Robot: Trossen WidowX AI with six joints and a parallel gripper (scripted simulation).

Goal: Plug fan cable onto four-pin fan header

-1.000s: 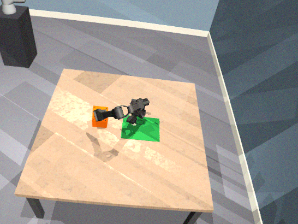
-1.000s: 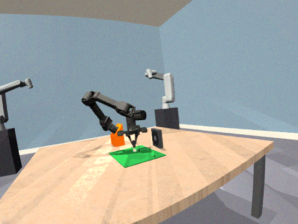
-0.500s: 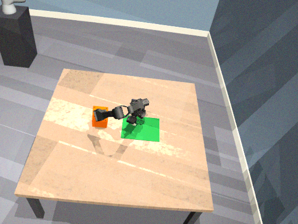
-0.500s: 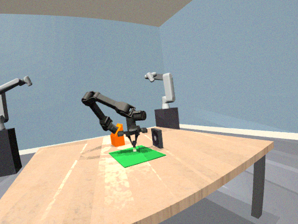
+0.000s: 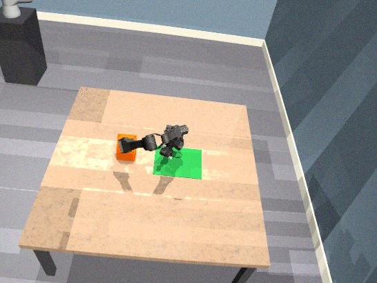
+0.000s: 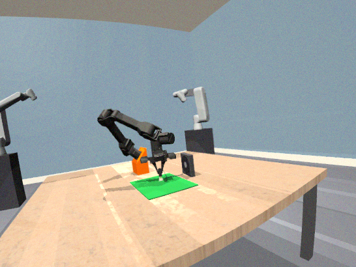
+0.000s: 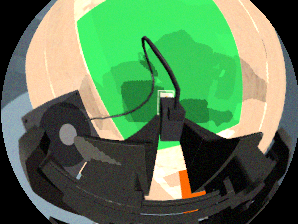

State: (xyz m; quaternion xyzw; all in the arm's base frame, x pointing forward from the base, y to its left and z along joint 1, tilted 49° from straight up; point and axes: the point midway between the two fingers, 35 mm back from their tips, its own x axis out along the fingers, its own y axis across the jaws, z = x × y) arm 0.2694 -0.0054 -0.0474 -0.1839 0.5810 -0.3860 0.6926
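My gripper tip is now 70 mm short of the green board, 30 mm to the left of it and 50 mm above it. The rest, counted from my gripper tip: black fan 20 mm ahead, 150 mm to the left, 20 mm above; then dark cable plug 10 mm ahead, 10 mm above.
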